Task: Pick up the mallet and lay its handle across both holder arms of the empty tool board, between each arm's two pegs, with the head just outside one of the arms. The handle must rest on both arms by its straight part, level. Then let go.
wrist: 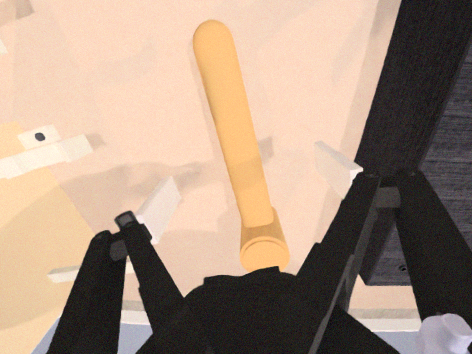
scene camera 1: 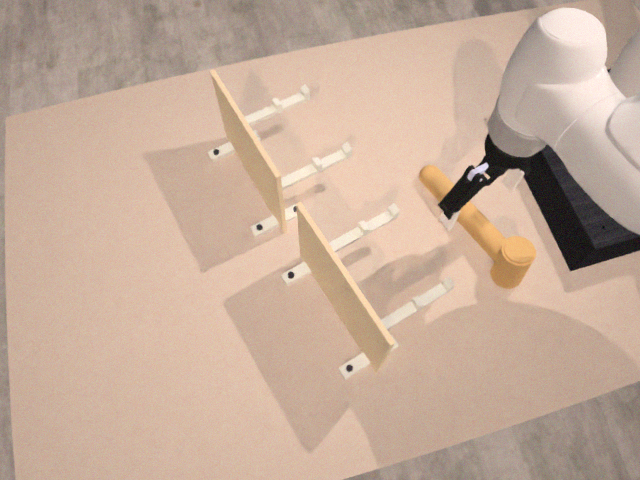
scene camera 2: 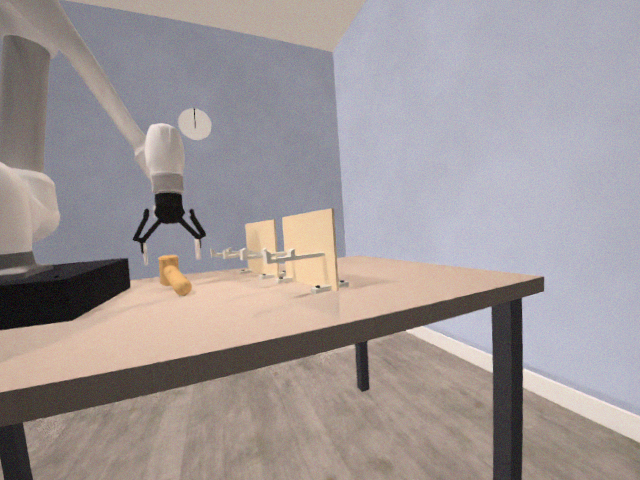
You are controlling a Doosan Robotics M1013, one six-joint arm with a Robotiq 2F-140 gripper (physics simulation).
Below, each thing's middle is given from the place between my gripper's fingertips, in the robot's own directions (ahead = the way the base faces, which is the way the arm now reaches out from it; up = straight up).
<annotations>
My gripper is now 10 mm to the right of the orange mallet (scene camera 1: 513,256) and 40 mm above it.
</annotations>
